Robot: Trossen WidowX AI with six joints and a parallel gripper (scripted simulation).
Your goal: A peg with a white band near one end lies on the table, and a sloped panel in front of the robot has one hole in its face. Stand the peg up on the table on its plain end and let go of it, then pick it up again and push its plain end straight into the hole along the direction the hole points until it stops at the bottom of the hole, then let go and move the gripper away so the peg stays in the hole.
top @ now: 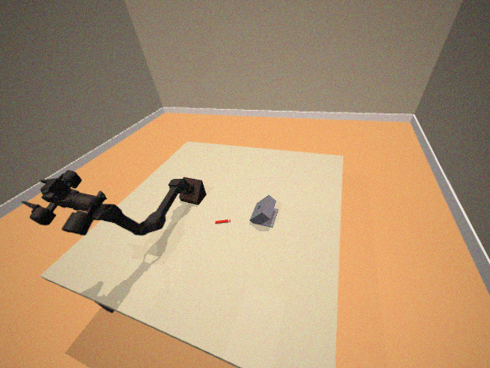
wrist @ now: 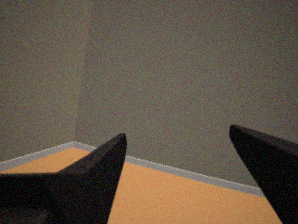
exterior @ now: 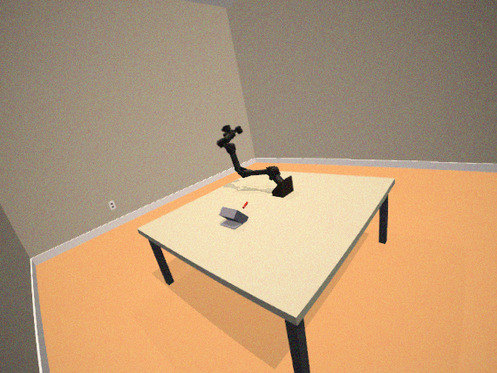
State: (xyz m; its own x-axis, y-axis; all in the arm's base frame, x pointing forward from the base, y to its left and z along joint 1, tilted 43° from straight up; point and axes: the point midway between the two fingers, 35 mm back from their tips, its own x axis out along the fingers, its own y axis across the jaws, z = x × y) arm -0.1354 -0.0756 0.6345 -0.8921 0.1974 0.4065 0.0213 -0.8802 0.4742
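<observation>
Now: the peg 49 cm ahead of my gripper tip, 34 cm to the left of it and 47 cm below it. The rest, counted from my gripper tip: grey sloped panel 68 cm ahead, 41 cm to the left, 44 cm below; flat foot plate 70 cm ahead, 41 cm to the left, 48 cm below.
</observation>
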